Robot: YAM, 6 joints.
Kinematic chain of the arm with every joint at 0, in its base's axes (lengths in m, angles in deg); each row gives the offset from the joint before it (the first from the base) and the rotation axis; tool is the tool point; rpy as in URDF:
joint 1: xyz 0 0 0.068 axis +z
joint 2: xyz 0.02 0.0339 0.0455 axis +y
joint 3: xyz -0.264 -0.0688 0 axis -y
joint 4: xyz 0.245 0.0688 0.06 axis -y
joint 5: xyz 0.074 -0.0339 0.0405 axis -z
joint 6: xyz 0.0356 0 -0.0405 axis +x
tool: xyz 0 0 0 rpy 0 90 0
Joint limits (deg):
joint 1: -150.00..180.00
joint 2: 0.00..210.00
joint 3: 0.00..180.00
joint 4: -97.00..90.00
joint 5: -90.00..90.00
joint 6: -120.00..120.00
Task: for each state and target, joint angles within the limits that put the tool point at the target. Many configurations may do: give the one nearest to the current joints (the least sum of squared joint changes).
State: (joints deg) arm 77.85 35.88 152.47 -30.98 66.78 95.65
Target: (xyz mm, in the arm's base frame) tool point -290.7 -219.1 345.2
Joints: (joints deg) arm 31.90 0.00 123.19 -81.05 65.60 95.65
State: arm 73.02 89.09 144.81 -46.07 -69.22 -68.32
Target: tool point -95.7 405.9 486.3
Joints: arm 98.76 115.62 140.59 -40.19 -66.99 -68.32
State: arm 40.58 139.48 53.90 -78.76 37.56 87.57
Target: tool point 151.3 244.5 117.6
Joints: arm 62.52 119.75 69.90 -81.82 37.00 87.57
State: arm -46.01 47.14 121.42 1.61 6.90 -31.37
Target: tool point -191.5 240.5 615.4
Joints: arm -52.16 37.49 134.98 6.51 5.92 -31.37
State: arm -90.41 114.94 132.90 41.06 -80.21 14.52
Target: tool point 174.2 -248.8 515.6
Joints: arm -61.73 88.59 94.24 41.58 -90.00 14.52
